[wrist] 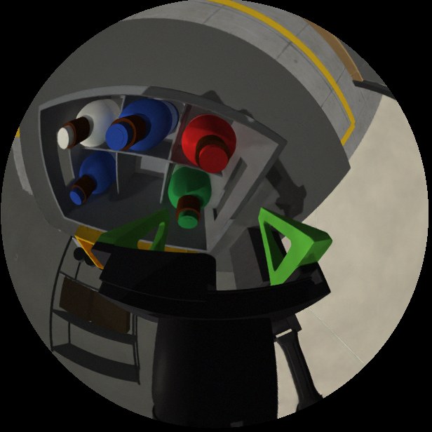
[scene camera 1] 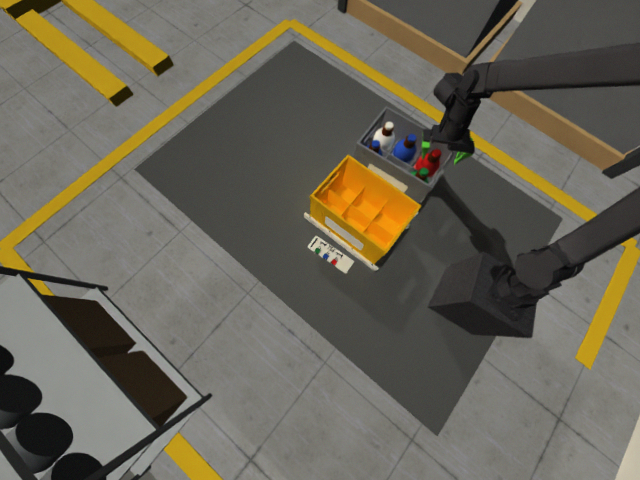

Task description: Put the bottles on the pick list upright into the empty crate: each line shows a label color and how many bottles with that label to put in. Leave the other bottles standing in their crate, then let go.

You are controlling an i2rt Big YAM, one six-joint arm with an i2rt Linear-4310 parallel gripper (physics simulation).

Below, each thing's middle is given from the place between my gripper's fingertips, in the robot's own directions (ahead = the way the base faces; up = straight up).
Right now my hand is 100 mm above the green bottle [wrist: 189,190], 50 mm to the right of it and 10 mm short of it.
